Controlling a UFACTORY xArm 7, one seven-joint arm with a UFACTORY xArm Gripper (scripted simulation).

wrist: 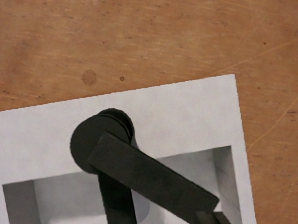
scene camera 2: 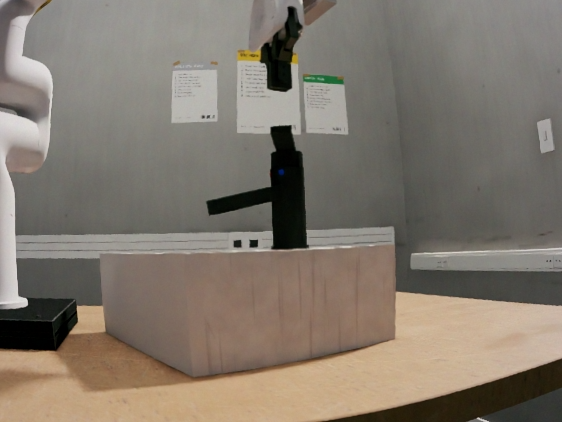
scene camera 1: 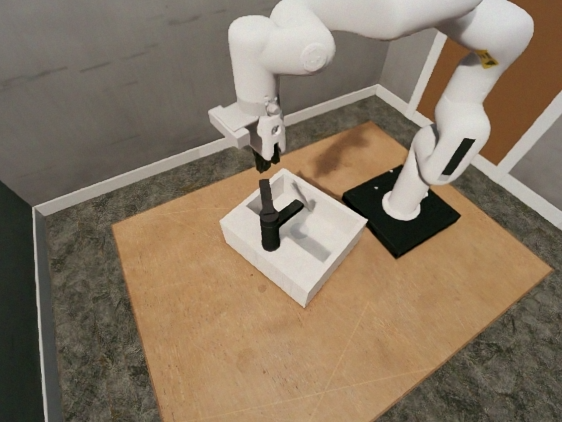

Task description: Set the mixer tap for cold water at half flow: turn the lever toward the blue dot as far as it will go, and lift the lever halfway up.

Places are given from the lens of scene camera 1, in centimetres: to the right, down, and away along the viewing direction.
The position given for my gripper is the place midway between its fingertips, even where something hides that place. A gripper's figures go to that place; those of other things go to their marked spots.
my gripper [scene camera 1: 263, 169]: -4, -10, 64
black mixer tap [scene camera 1: 270, 242]: -3, 8, 72
white sink block [scene camera 1: 314, 242]: 11, 10, 89
The marked spots on the black mixer tap and the white sink block are 22 cm apart.
